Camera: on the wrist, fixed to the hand. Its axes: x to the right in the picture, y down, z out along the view.
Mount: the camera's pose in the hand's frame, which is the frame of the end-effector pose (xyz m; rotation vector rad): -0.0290 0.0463 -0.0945 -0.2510 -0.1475 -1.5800
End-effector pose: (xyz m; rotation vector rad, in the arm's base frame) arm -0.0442 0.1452 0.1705 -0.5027 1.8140 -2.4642
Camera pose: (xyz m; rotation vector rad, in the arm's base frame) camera -0.0506 0.2243 0.0955 1.3889 -0.9065 1.1699
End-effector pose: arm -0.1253 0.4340 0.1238 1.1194 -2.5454 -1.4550
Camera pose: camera -0.0989 0.3945 0.2221 -2.0580 0.6732 1.1393
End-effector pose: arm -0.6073 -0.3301 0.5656 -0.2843 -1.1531 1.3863
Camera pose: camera -0.5574 -0.3010 0.4730 0.5123 -1.1617 -0.1365
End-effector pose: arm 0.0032 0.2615 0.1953 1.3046 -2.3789 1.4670
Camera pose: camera -0.0435 0.3600 0.2012 2.2436 -0.7538 0.5050
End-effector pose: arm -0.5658 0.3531 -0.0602 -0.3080 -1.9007 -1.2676
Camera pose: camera -0.4736 0.3002 -0.0354 -1.0696 1.6781 2.0630
